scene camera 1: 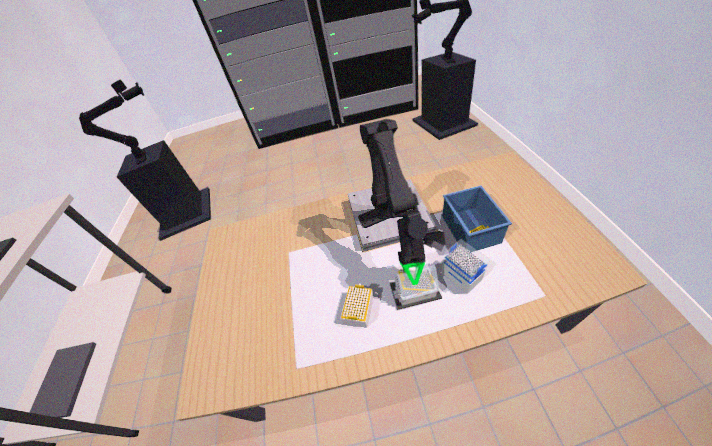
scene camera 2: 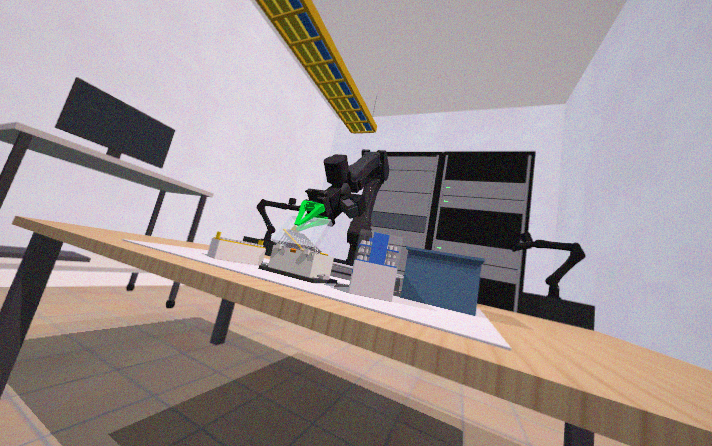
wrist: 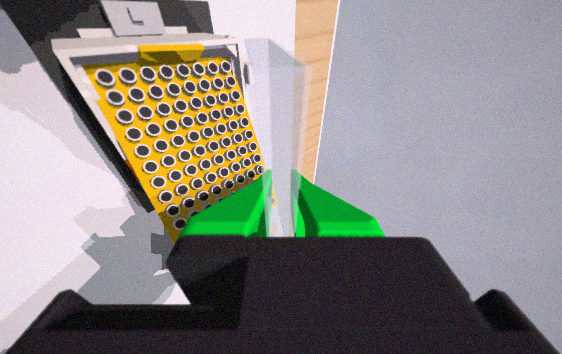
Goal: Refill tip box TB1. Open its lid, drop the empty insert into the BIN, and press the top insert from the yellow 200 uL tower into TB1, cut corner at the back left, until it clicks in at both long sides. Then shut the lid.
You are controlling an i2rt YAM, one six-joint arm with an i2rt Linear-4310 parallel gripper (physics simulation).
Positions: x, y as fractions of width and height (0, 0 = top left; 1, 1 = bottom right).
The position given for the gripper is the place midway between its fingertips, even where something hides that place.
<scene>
The gripper (scene camera 2: 0.42, 0.51) grips a clear lid (scene camera 2: 0.43, 0.53). A yellow insert (wrist: 0.32, 0.34) rests on a tip box TB1 (wrist: 0.11, 0.12). Further things: a blue bin (scene camera 1: 0.65, 0.47) and a tower (scene camera 2: 0.31, 0.56).
The clear lid also shows in scene camera 1 (scene camera 1: 0.60, 0.64) and in the wrist view (wrist: 0.50, 0.23). The gripper is seen too in the wrist view (wrist: 0.50, 0.50).
</scene>
